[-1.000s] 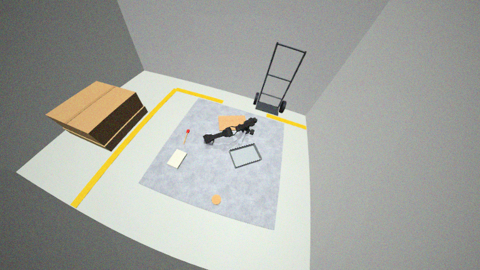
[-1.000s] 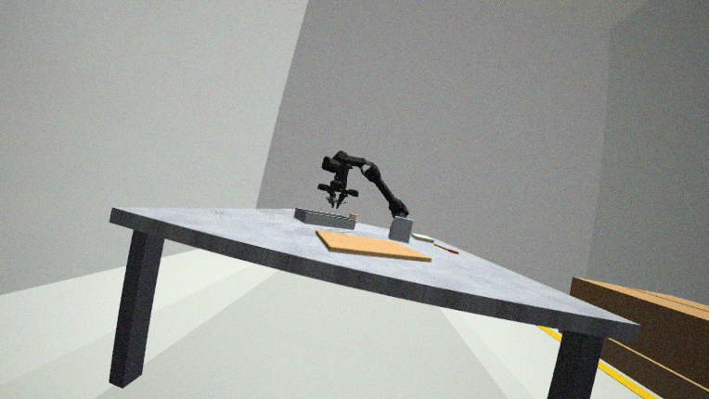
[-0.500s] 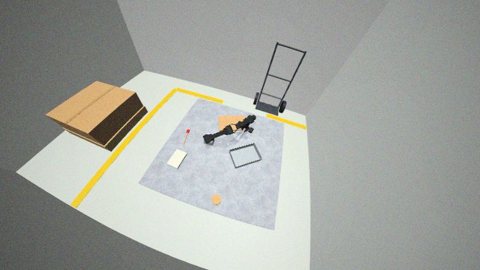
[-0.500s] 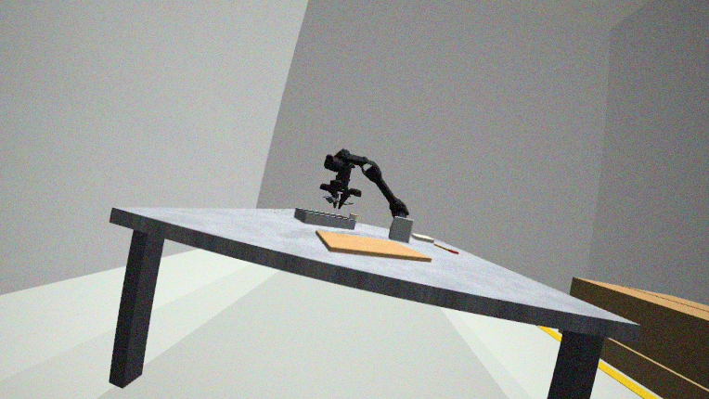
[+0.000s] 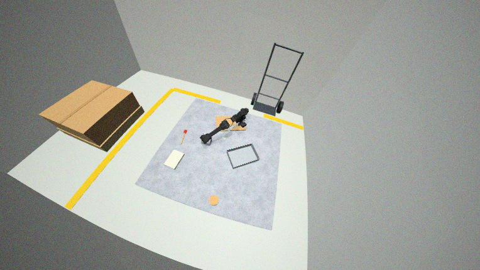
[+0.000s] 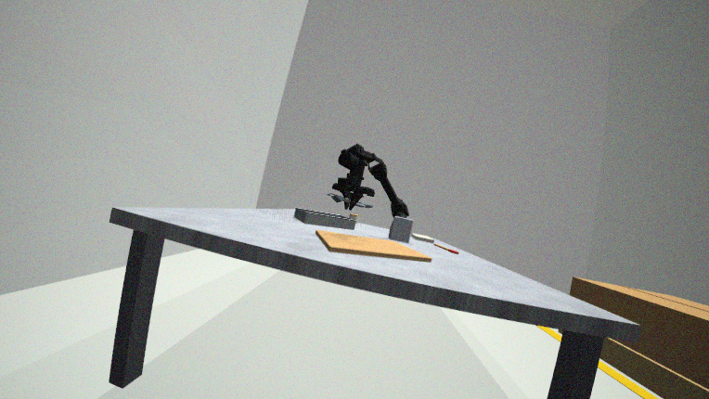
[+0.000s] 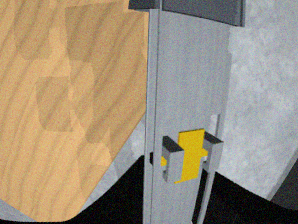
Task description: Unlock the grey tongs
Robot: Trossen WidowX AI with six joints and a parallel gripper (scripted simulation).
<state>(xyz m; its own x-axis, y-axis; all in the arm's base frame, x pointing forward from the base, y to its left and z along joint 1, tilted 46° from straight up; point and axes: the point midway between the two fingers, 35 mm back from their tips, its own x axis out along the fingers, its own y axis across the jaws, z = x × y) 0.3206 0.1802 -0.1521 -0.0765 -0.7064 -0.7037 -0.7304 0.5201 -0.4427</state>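
My gripper tip is now 20 mm short of the yellow lock piece, 20 mm to the right of it and 40 mm below it. From my gripper tip the other things lie so: wooden board 100 mm behind, 110 mm to the left, 110 mm below; red-tipped match 590 mm behind, 190 mm to the right, 110 mm below; roasting tin 100 mm ahead, 330 mm to the right, 90 mm below.
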